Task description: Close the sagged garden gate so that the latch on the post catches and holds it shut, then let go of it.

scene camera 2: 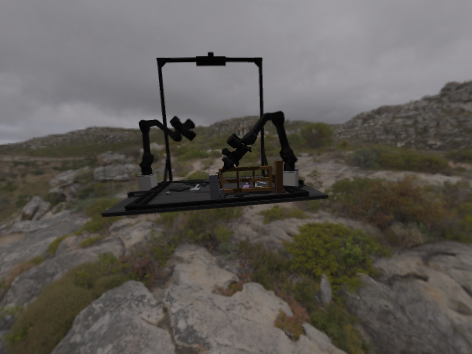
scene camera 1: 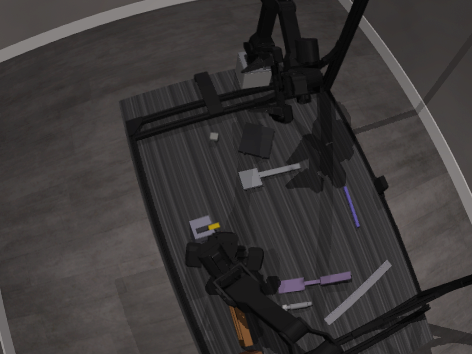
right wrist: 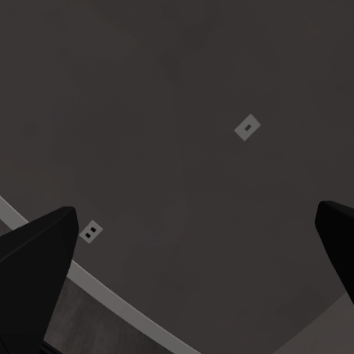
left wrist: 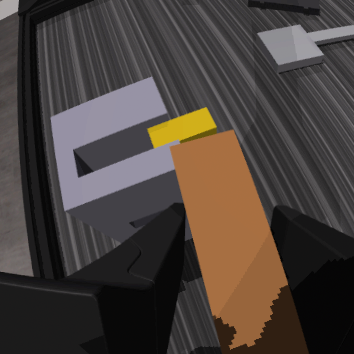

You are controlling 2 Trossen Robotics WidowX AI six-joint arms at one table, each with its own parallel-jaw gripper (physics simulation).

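Places are measured from the left arm's base along level axes (x ahead, y left, z up), in centimetres.
Pixels of known places: left gripper, fingertip midpoint: (scene camera 2: pixel 222 172) (left wrist: pixel 228 215); right gripper, fingertip midpoint: (scene camera 2: pixel 182 125) (scene camera 1: pixel 245 91) (right wrist: pixel 200 216); left arm's base at its link origin: (scene camera 2: pixel 289 170); right arm's base at its link origin: (scene camera 2: pixel 146 174).
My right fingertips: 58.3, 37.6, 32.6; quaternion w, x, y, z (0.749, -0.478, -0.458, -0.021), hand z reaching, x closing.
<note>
For each thing: its top centre in the pictures, then the offset to it from my right fingertips, as dx, dy, dz. "pt": a spot on its surface instead.
- brown gate at its top centre: (scene camera 1: pixel 220 281) (scene camera 2: pixel 240 167) -36.9, -6.8, -27.0
- grey-lavender latch post at a spot on its surface: (left wrist: pixel 110 107) (scene camera 1: pixel 201 221) pt -22.0, +2.6, -30.0
- brown hinge post at a spot on its surface: (scene camera 2: pixel 278 176) pt -55.9, -19.0, -33.4
- yellow latch piece at a spot on its surface: (left wrist: pixel 184 127) (scene camera 1: pixel 214 226) pt -22.1, -1.1, -30.4
- gate's top rail at a spot on its surface: (left wrist: pixel 220 200) pt -26.1, -3.6, -27.2
- grey mallet-like tool at its top centre: (left wrist: pixel 338 33) (scene camera 1: pixel 271 173) +3.4, -12.3, -42.7
- dark block at its top centre: (scene camera 1: pixel 257 138) +13.8, -4.7, -42.9
- small pale cube at its top centre: (scene camera 1: pixel 214 136) +10.0, +8.6, -42.2
- purple tool at a spot on its surface: (scene camera 1: pixel 291 285) pt -29.7, -27.5, -43.4
- pale bar at its top centre: (scene camera 1: pixel 360 291) -26.9, -50.9, -43.8
- white cylinder at its top centre: (scene camera 1: pixel 292 311) -38.1, -29.9, -42.2
- blue stick at its top centre: (scene camera 1: pixel 352 206) +0.6, -41.1, -43.0
The brown gate (scene camera 1: pixel 241 325) (scene camera 2: pixel 247 169) stands between a grey-lavender latch post (scene camera 1: pixel 198 222) (scene camera 2: pixel 214 186) (left wrist: pixel 110 107) and a brown hinge post (scene camera 2: pixel 278 176). A yellow latch piece (scene camera 1: pixel 214 226) (left wrist: pixel 184 127) sticks out of the post's slotted top. In the left wrist view the free end of the gate's top rail (left wrist: pixel 220 200) lies right by the latch piece and overlaps the post's near corner; whether they touch is unclear. My left gripper (left wrist: pixel 228 215) is shut on this rail. My right gripper (scene camera 2: pixel 184 128) (right wrist: pixel 200 216) is open, raised, away from the gate. The latch's catch is hidden.
A grey mallet-like tool (scene camera 1: pixel 250 179) (left wrist: pixel 290 47), a dark block (scene camera 1: pixel 257 140) and a small pale cube (scene camera 1: pixel 214 136) lie on the table. A purple tool (scene camera 1: pixel 291 285), a pale bar (scene camera 1: pixel 358 292), a white cylinder (scene camera 1: pixel 298 305) and a blue stick (scene camera 1: pixel 351 206) lie farther right.
</note>
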